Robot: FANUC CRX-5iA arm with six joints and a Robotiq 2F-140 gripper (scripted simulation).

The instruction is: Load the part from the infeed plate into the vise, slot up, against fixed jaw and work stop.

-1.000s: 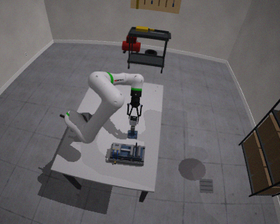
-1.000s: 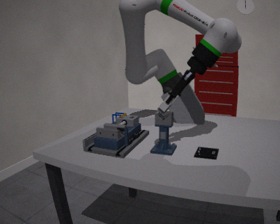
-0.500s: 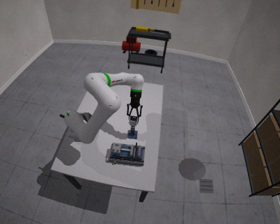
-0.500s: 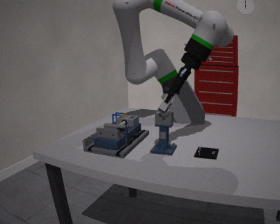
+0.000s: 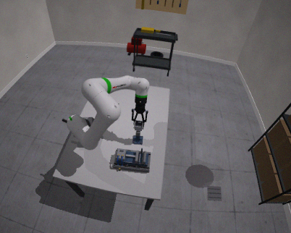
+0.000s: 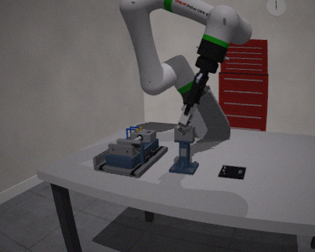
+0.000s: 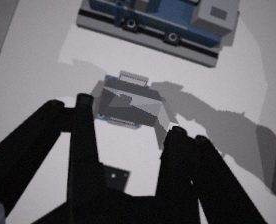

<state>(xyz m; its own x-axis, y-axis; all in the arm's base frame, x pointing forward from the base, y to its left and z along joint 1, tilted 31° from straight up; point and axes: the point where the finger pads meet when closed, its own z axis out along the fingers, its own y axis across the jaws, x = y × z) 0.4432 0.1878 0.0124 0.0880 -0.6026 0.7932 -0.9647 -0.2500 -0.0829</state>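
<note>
Now: the part 3 cm below my hand. Also, from my hand: air cylinder rod 23 cm to the right, 13 cm below; blue work stop 15 cm to the right, 15 cm below, 7 cm ahead; black infeed plate 21 cm below, 17 cm to the left, 3 cm behind.
</note>
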